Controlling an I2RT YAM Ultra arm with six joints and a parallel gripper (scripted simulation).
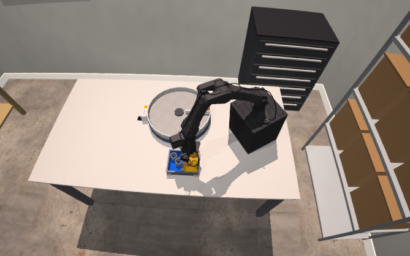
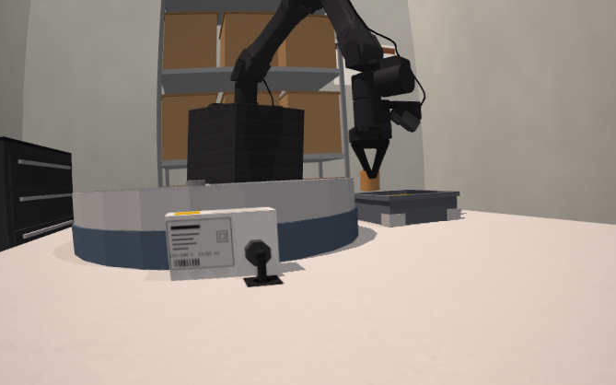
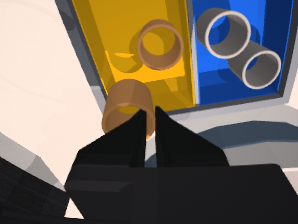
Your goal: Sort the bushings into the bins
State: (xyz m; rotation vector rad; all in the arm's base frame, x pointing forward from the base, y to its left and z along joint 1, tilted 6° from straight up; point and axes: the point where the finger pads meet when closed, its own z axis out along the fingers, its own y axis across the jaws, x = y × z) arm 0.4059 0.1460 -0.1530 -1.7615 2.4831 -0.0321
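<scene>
My gripper is now 40 mm to the right of the yellow bin and 70 mm above it. The rest, counted from my hand: blue bin 90 mm ahead, 30 mm to the left, 70 mm below; then round grey turntable 60 mm ahead, 320 mm to the right, 30 mm below.
</scene>
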